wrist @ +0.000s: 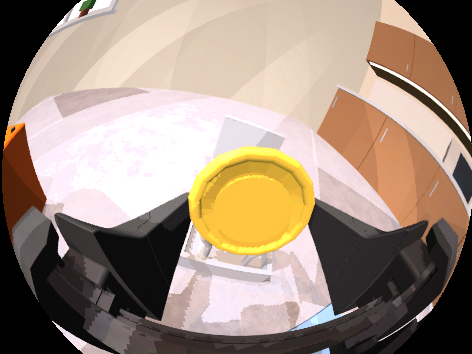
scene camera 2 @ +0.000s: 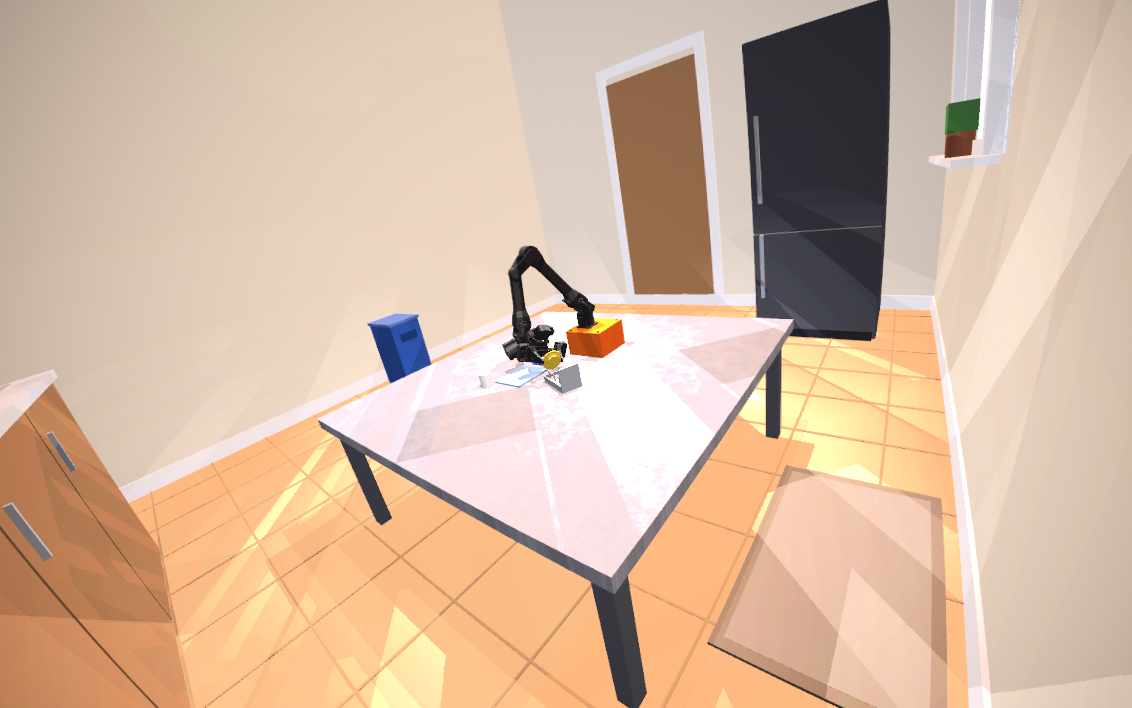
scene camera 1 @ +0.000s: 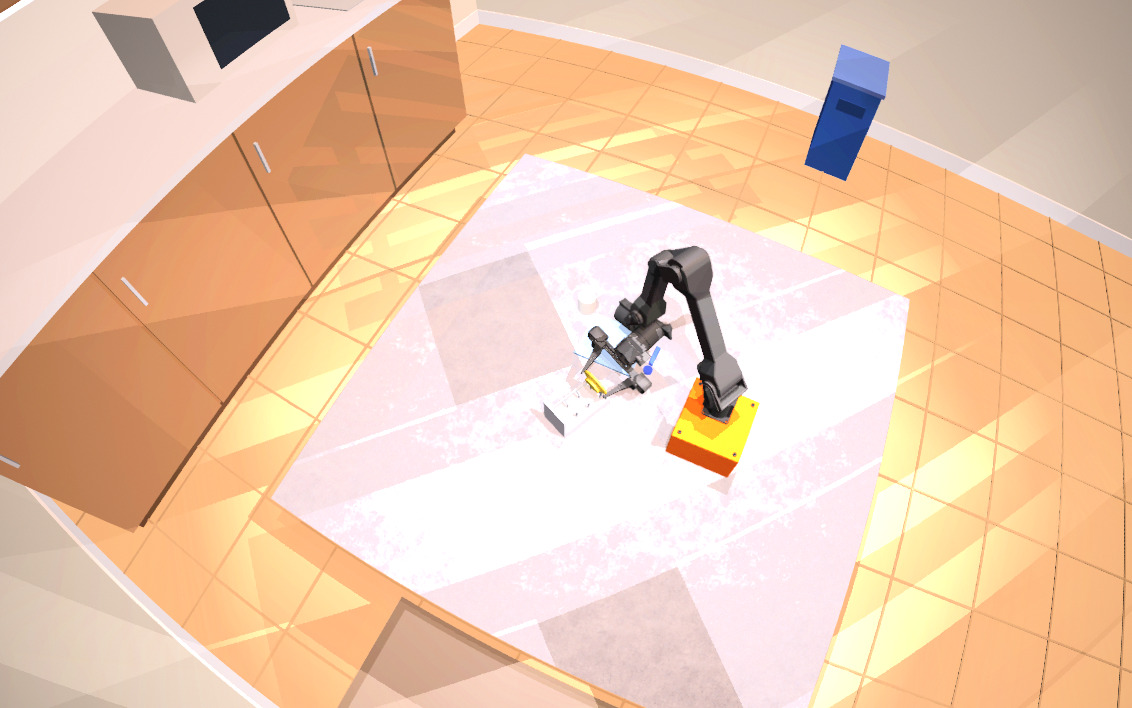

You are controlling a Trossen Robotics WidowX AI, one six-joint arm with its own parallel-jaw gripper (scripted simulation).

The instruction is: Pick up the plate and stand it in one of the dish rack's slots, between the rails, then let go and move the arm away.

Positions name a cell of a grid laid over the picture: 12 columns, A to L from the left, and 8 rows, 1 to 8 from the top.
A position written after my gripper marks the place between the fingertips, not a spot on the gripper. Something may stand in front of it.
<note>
My gripper (scene camera 1: G5) carries a yellow plate (wrist: G5). Also in view: a dish rack (scene camera 2: G5) and a light blue mat (scene camera 1: G4).
The dish rack is seen too in the wrist view (wrist: F6). My gripper shows as well in the wrist view (wrist: G5) and in scene camera 2 (scene camera 2: F5).
</note>
